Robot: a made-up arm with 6 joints.
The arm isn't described. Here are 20 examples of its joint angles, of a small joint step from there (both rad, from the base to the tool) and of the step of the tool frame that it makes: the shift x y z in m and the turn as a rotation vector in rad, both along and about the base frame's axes.
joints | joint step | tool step
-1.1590 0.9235 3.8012 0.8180 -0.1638 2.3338 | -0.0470 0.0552 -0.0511 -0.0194 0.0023 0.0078 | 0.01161 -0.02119 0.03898 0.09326 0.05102 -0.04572
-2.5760 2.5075 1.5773 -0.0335 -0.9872 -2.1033 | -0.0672 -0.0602 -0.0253 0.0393 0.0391 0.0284 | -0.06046 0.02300 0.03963 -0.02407 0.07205 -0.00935
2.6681 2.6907 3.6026 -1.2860 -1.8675 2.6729 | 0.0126 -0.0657 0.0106 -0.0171 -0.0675 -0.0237 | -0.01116 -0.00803 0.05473 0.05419 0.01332 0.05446
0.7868 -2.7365 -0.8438 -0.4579 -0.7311 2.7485 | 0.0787 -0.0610 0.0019 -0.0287 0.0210 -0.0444 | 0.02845 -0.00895 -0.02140 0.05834 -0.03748 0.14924
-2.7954 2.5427 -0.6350 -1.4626 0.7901 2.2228 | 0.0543 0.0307 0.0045 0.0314 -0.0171 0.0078 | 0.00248 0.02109 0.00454 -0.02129 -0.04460 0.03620
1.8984 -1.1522 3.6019 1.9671 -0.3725 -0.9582 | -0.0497 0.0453 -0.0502 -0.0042 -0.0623 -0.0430 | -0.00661 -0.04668 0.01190 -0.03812 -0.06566 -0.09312
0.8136 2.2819 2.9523 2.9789 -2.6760 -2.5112 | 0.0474 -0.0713 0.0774 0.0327 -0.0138 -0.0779 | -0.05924 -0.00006 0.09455 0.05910 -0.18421 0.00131
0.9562 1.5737 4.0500 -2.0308 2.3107 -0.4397 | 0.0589 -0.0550 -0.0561 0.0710 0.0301 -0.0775 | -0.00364 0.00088 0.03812 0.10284 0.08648 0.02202
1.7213 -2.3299 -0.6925 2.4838 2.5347 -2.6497 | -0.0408 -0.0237 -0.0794 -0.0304 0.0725 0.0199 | -0.02577 0.04198 -0.00393 -0.09758 -0.06864 0.00429
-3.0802 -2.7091 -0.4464 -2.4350 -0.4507 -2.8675 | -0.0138 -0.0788 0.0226 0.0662 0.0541 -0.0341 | 0.00011 -0.00083 -0.04709 -0.04573 0.04956 -0.02199
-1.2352 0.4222 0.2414 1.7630 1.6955 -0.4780 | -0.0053 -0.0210 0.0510 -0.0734 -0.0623 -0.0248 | -0.02044 0.01018 0.05168 -0.03415 -0.07624 -0.08026
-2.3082 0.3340 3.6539 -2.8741 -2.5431 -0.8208 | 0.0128 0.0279 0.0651 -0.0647 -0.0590 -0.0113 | -0.01483 -0.01263 -0.03792 -0.03580 0.09961 -0.01730
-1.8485 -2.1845 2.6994 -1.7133 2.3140 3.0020 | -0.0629 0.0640 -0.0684 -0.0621 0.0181 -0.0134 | 0.07601 0.08083 0.04525 0.12416 -0.02510 -0.11755
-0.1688 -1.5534 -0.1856 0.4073 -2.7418 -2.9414 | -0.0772 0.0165 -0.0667 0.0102 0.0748 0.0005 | 0.04561 0.03321 0.00347 -0.02792 0.02095 -0.07934
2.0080 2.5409 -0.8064 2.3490 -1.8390 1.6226 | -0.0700 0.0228 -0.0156 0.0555 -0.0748 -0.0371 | -0.02238 -0.01094 0.02185 0.00918 0.08086 -0.05923
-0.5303 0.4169 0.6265 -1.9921 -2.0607 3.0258 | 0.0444 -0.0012 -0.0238 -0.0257 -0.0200 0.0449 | 0.01676 0.03916 -0.01207 0.02968 -0.04122 0.05523
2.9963 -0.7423 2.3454 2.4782 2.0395 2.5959 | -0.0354 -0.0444 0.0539 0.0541 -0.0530 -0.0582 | -0.00036 -0.04214 -0.07172 -0.06053 0.12097 0.03813
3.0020 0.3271 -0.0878 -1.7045 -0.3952 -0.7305 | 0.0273 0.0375 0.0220 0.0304 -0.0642 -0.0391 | -0.01676 -0.01231 -0.01596 -0.03444 -0.01983 0.08504
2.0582 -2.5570 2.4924 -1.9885 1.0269 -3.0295 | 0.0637 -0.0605 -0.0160 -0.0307 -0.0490 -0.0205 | -0.01842 0.05511 -0.01550 0.04552 0.08307 0.03767
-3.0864 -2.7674 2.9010 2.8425 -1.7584 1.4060 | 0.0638 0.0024 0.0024 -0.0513 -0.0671 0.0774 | 0.00787 -0.01568 0.00678 -0.00553 0.03912 -0.05154
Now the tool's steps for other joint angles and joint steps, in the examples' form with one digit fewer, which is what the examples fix.
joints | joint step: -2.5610 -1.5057 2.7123 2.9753 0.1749 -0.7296 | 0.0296 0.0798 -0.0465 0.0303 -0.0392 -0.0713
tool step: 0.0430 0.0610 0.0895 0.0794 -0.0539 0.0044
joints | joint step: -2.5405 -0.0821 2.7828 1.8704 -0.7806 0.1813 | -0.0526 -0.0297 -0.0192 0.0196 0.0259 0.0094
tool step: 0.0343 -0.0240 -0.0074 -0.0143 -0.0135 -0.0815
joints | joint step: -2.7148 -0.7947 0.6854 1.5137 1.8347 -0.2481 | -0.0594 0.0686 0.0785 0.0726 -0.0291 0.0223
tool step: -0.0058 -0.0490 0.0283 -0.0338 0.0193 -0.1288
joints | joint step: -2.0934 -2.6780 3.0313 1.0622 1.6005 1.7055 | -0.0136 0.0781 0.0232 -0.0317 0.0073 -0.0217
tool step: 0.0221 0.0537 -0.0103 0.0426 -0.0658 -0.0170
